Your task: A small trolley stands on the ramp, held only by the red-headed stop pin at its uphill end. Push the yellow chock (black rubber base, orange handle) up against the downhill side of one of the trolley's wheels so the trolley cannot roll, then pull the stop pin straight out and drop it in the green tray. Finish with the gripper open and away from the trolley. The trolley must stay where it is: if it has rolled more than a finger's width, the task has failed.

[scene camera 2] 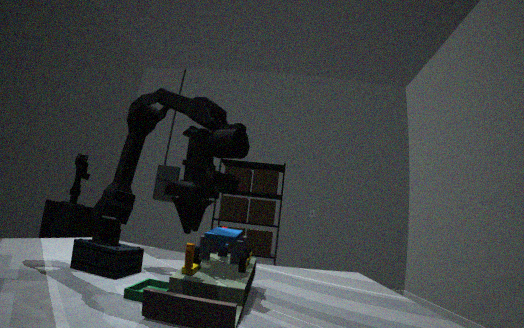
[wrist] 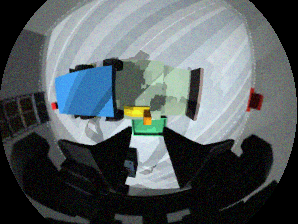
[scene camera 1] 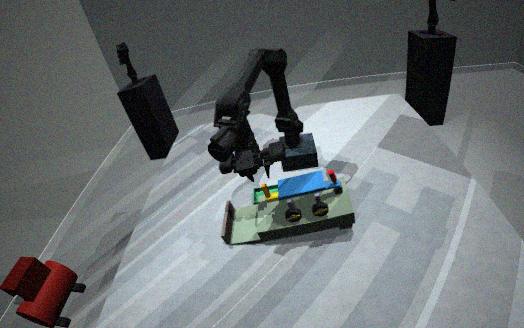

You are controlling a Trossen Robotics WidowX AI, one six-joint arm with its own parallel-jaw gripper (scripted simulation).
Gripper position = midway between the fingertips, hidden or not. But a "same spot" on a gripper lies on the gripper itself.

My gripper shows in scene camera 2, in the wrist view and in scene camera 1 (pixel 261 179). One and the same spot on my gripper: (scene camera 2: pixel 190 210) is (wrist: pixel 190 142).
